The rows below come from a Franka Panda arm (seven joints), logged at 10 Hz.
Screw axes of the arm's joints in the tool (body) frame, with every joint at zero. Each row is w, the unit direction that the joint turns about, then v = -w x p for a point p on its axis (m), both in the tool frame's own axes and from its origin. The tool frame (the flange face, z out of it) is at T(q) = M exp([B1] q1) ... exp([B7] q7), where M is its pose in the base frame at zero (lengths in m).
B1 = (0, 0, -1, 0.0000, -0.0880, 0.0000)
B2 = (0, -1, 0, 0.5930, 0.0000, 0.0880)
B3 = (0, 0, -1, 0.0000, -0.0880, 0.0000)
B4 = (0, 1, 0, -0.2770, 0.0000, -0.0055)
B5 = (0, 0, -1, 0.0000, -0.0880, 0.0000)
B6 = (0, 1, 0, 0.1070, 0.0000, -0.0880)
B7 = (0, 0, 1, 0.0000, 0.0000, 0.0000)
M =
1 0 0 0.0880
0 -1 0 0.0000
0 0 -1 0.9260
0 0 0 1
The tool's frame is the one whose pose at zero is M.
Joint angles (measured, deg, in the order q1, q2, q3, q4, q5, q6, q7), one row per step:
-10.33 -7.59 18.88 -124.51 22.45 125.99 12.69
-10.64 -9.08 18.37 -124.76 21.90 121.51 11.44
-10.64 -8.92 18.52 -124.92 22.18 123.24 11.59
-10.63 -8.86 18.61 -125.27 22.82 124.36 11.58
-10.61 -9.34 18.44 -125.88 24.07 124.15 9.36
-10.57 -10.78 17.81 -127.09 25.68 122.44 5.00
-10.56 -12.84 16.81 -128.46 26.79 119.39 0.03
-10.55 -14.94 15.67 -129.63 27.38 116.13 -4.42
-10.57 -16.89 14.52 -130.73 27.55 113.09 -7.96
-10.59 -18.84 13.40 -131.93 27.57 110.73 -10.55
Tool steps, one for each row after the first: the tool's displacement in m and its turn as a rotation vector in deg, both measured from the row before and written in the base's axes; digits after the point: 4 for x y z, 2 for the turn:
-0.0104 -0.0048 0.0033 -0.69 2.63 1.93
0.0026 0.0004 0.0001 0.18 -1.26 -0.63
0.0007 0.0004 -0.0015 0.47 -0.60 -0.53
-0.0032 -0.0008 -0.0011 0.71 -0.22 1.42
-0.0092 -0.0035 -0.0001 0.77 0.13 3.29
-0.0130 -0.0060 0.0017 0.55 0.57 4.16
-0.0130 -0.0069 0.0033 0.47 0.57 3.88
-0.0124 -0.0074 0.0028 0.37 0.68 3.11
-0.0118 -0.0076 0.0027 0.31 0.46 2.07

